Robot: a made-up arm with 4 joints. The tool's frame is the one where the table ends. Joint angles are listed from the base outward.
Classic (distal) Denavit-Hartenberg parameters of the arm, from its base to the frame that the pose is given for. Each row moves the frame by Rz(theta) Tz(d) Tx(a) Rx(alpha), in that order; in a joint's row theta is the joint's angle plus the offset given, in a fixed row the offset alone. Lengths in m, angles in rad.
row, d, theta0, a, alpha
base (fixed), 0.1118, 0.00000, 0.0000, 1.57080
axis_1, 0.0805, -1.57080, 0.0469, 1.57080
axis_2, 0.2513, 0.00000, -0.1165, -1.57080
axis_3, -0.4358, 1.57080, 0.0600, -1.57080
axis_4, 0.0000, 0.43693, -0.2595, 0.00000
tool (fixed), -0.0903, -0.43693, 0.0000, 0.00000
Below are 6 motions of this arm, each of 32 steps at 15 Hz.
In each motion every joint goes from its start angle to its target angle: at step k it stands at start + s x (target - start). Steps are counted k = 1, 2, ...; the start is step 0. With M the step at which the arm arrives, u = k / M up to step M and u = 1 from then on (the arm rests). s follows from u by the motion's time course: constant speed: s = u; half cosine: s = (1 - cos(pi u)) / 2; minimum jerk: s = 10 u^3 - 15 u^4 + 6 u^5.
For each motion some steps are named. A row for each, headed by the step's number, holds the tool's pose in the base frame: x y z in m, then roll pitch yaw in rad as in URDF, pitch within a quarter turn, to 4 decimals.
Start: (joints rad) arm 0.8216 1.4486 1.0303 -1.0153
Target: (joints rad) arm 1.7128 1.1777 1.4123 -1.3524
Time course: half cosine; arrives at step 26
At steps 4, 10, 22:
4: 0.3236 -0.0625 -0.4854 3.0342 -0.8955 2.6015
10: 0.4763 -0.0031 -0.3773 2.8724 -0.6264 2.8939
22: 0.6542 0.1548 -0.0101 2.9792 0.0478 -2.9980

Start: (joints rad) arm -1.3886 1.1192 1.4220 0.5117
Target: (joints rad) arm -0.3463 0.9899 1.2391 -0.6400
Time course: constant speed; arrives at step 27
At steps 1, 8, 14, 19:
1: -0.2859 0.0248 0.2296 -0.1522 0.1391 1.5574
8: -0.3780 0.0093 0.1294 -0.4301 0.0316 1.1999
14: -0.4295 0.0187 0.0104 -0.6071 -0.1868 0.9468
19: -0.4413 0.0424 -0.1040 -0.6951 -0.4298 0.7736

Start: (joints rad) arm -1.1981 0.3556 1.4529 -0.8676
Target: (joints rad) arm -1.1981 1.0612 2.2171 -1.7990
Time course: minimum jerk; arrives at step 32
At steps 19, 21, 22, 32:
19: -0.4941 0.4318 0.0710 0.6346 -0.3185 -0.7119
21: -0.5224 0.4286 0.0688 0.7158 -0.2779 -0.7179
22: -0.5356 0.4262 0.0691 0.7498 -0.2562 -0.7173
32: -0.5911 0.4094 0.0771 0.8712 -0.1512 -0.6947

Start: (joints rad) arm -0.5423 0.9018 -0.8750 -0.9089
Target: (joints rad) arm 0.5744 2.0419 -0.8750 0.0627
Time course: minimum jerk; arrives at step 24
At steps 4, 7, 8, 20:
4: -0.5599 0.3965 -0.0082 -1.6105 -0.0922 -1.0216
7: -0.5578 0.3431 -0.1076 -1.5661 -0.1507 -0.9724
8: -0.5491 0.3157 -0.1546 -1.5486 -0.1823 -0.9526
20: -0.1583 -0.0406 -0.4663 -1.3719 -0.6188 -1.0559

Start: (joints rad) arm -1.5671 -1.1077 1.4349 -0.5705
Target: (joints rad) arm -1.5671 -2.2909 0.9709 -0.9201
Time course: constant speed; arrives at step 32
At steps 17, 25, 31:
17: 0.4773 -0.0768 0.3506 -0.2671 0.2779 -2.5294
25: 0.4714 -0.2456 0.3708 -0.3854 0.3270 -2.9392
31: 0.4296 -0.3712 0.3840 -0.4823 0.3500 3.0340

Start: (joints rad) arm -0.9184 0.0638 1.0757 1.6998
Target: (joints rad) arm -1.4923 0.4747 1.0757 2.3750
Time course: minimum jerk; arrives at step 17
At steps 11, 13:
11: 0.1320 0.3313 0.1762 0.2838 -0.1100 2.5539
13: 0.1109 0.3682 0.1558 0.3205 -0.2109 2.7056

